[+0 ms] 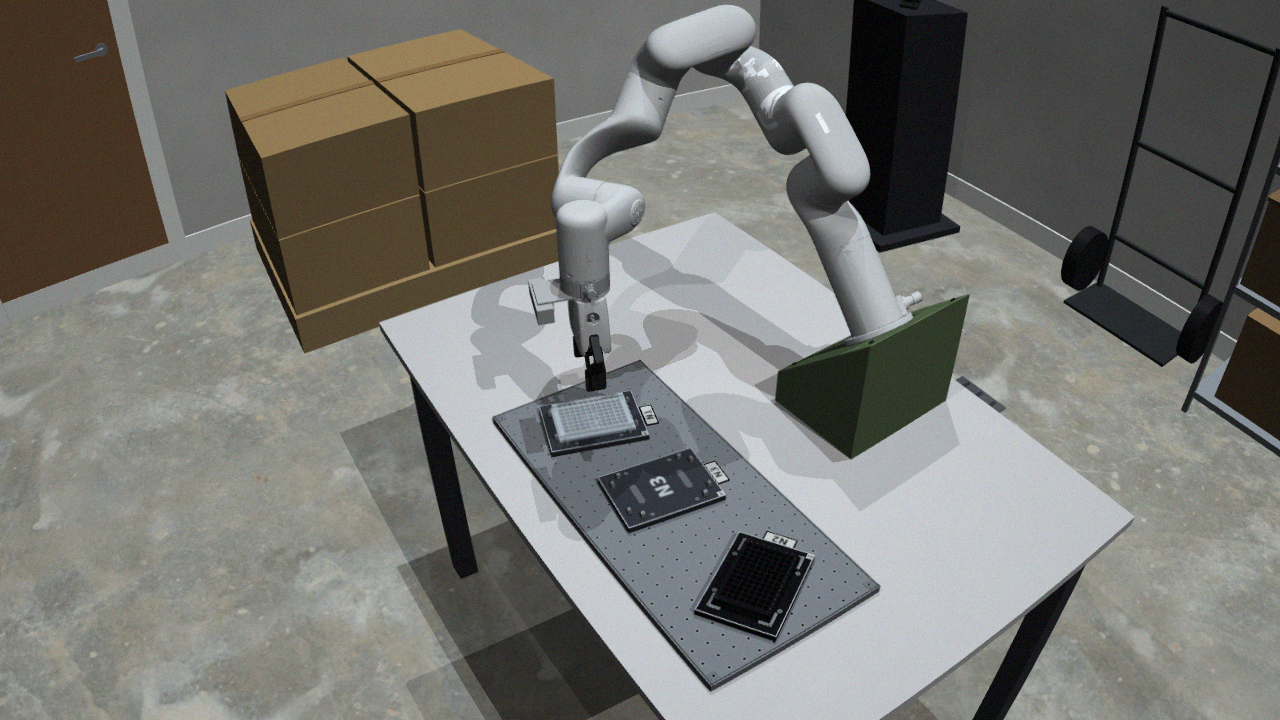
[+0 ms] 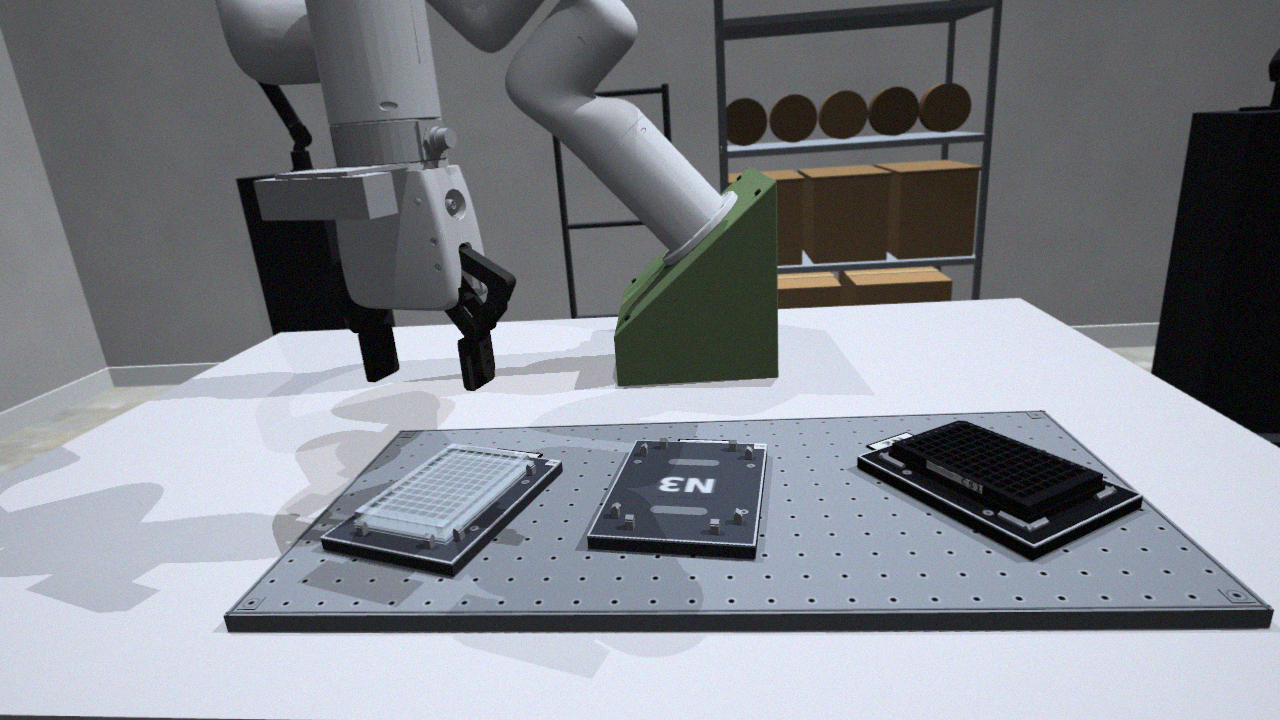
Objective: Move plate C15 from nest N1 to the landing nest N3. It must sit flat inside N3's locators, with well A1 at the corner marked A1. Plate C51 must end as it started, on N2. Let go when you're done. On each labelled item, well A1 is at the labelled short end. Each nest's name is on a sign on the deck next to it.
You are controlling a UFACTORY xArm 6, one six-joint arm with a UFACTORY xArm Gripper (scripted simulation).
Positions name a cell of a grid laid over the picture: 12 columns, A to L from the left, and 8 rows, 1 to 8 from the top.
my gripper: image 1 F5; image 2 E5
clear plate C15: image 1 F5; image 2 E6
